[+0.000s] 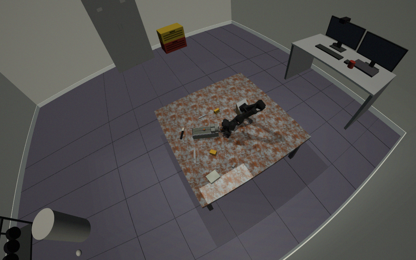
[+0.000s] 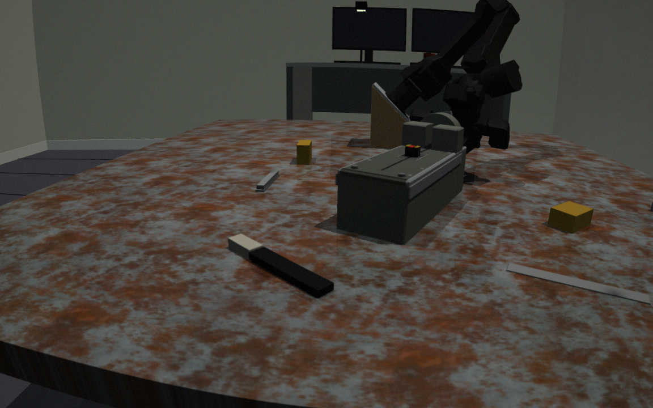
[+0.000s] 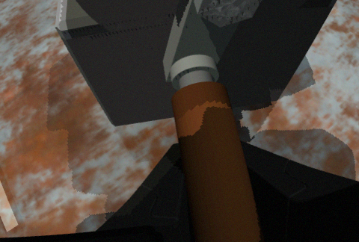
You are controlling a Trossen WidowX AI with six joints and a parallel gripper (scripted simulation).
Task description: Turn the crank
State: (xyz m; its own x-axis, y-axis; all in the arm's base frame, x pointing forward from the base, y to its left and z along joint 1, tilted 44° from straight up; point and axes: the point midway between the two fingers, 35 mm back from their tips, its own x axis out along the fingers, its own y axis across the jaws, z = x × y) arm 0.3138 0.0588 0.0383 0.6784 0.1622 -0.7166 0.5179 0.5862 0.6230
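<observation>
Right now my gripper tip is 3 cm below the brown crank handle, 1 cm to the right of it and 1 cm past it. From my gripper tip the other things lie so: red pointer (14 cm ahead, 9 cm to the right, 5 cm above); then small grey bar (31 cm to the right, 3 cm below, 3 cm ahead); then grey strip (36 cm ahead, 6 cm to the left, 3 cm below).
</observation>
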